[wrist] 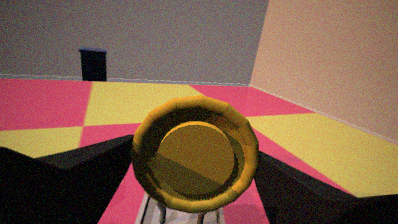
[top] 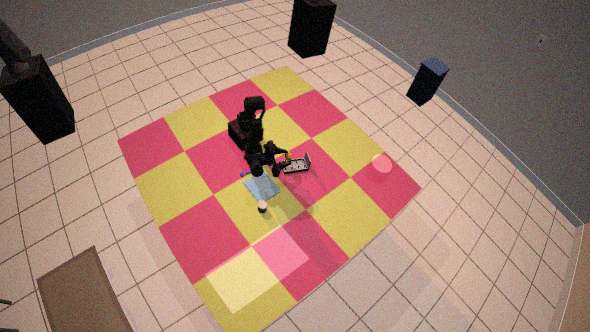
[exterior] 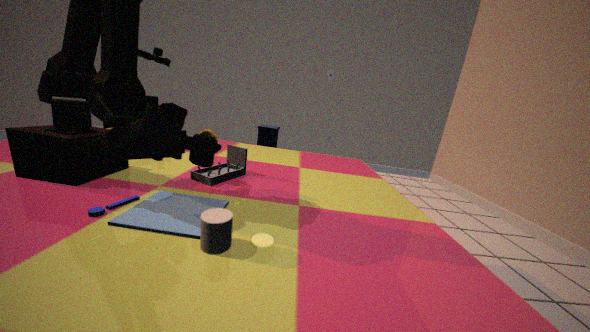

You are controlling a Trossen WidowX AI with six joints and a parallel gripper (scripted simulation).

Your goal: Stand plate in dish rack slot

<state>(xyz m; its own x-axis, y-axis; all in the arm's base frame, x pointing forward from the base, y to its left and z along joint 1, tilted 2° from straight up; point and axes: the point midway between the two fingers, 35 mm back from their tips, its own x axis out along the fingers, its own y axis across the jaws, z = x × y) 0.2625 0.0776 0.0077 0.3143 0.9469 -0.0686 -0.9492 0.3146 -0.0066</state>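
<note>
My gripper tip is now 1 cm short of the dish rack, 4 cm to the right of it and 7 cm above it. From my gripper tip the other things lie so: yellow plate: 1 cm to the right; blue mat: 4 cm ahead, 17 cm to the right, 9 cm below; blue utensil: 7 cm behind, 21 cm to the right, 9 cm below.
</note>
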